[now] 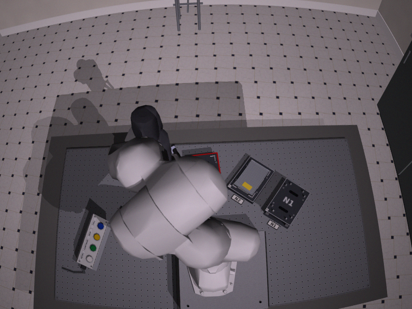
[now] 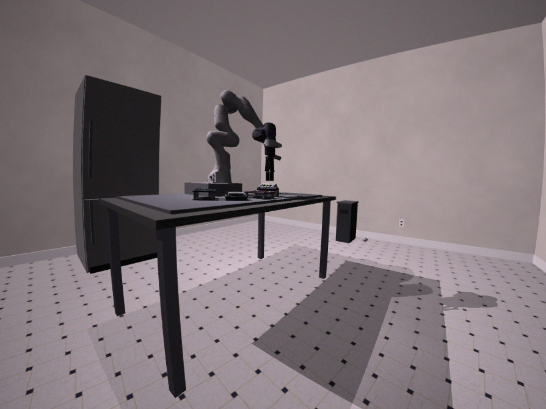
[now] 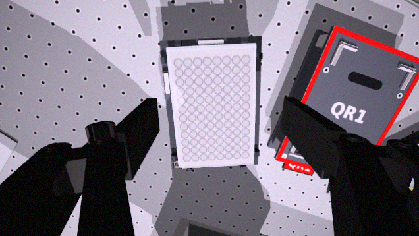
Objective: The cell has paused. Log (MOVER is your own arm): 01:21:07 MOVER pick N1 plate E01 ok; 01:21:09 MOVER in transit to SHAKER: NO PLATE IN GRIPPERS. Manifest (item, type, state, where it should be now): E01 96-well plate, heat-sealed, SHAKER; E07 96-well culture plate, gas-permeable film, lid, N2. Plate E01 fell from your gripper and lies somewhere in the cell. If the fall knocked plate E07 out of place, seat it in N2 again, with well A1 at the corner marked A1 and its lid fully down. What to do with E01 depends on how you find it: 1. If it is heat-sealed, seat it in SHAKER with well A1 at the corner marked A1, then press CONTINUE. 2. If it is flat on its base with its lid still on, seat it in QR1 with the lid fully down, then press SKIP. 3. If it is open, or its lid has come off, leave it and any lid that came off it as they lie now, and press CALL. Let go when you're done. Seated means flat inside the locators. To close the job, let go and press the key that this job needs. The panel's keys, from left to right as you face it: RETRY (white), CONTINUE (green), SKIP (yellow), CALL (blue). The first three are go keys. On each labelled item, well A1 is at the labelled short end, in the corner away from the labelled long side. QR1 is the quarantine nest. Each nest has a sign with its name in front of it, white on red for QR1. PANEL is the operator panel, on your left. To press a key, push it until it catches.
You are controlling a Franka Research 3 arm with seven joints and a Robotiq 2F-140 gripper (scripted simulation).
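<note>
Now: the green continue key 29 cm to the left of my hand, 29 cm behind it and 7 cm below it. From my hand the other things lie so: A1 corner mark (25 cm to the right, 11 cm below, 2 cm behind); then blue key (26 cm to the left, 19 cm behind, 7 cm below); then plate E01 (7 cm below, 1 cm behind).
</note>
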